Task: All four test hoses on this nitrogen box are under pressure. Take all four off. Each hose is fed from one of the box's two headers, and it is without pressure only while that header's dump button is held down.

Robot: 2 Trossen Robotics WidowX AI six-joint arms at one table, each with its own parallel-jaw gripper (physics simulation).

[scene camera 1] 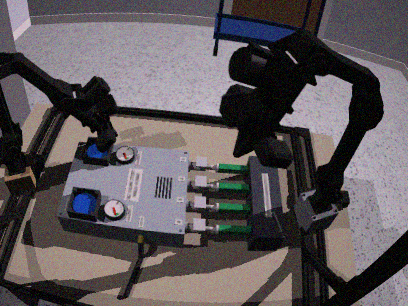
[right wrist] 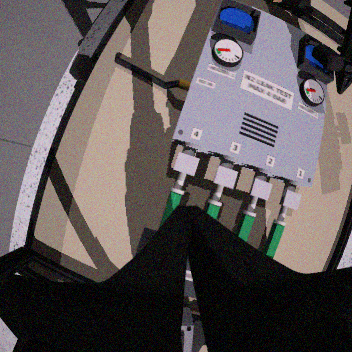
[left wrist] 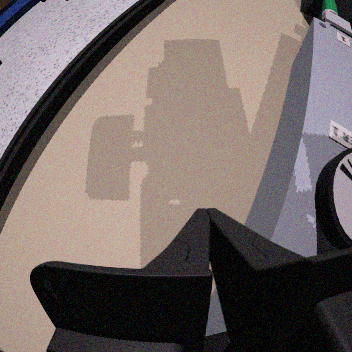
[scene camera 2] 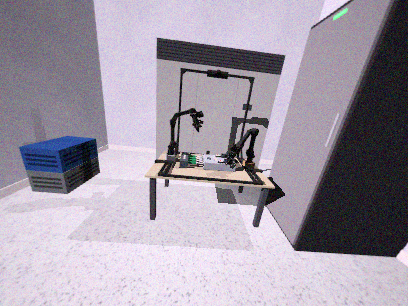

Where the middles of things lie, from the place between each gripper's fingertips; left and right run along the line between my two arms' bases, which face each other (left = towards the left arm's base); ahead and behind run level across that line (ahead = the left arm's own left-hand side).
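Scene:
The dark manifold block (scene camera 1: 266, 220) is 310 mm below my right hand, and it is also 130 mm to the right of my right hand and 120 mm ahead of it.
As for my left hand, the dark manifold block is 4 cm below it, 16 cm behind it and 45 cm to the right of it.

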